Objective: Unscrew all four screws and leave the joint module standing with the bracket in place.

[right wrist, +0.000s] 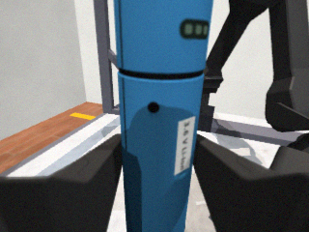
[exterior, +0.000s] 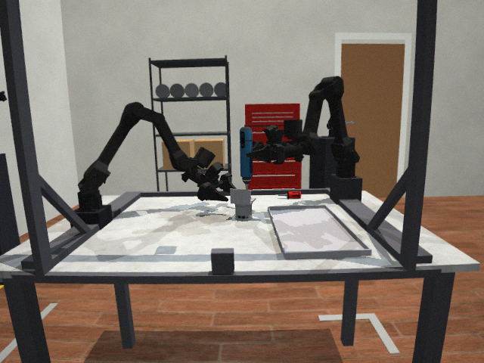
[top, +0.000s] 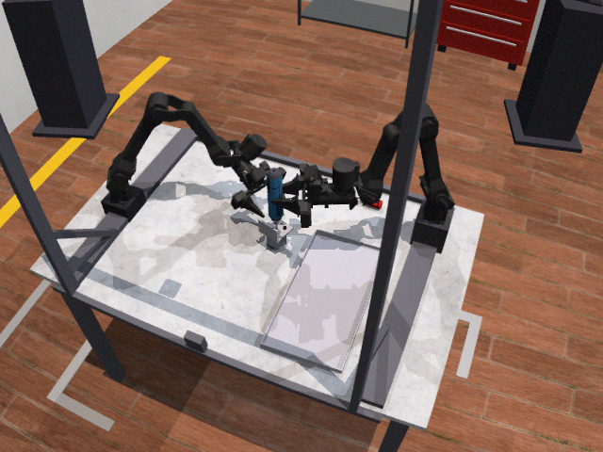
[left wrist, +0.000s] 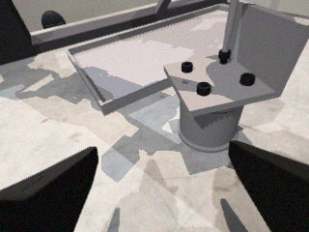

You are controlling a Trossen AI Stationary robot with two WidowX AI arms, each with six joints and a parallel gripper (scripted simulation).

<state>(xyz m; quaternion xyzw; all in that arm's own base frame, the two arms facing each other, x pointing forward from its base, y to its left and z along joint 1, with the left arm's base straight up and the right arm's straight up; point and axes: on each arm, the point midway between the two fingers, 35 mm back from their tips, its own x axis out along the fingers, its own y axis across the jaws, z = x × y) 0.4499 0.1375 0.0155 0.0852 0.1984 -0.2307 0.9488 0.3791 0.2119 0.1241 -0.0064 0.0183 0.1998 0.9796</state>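
Note:
Now: left hand 100 mm past the grey bracket and 40 mm to the left of it. Also, from my left hand: joint module 100 mm behind, 40 mm to the right, 40 mm below; red screwdriver 300 mm to the right, 100 mm ahead, 60 mm below; screwdriver bit 120 mm behind, 40 mm to the right, 20 mm above.

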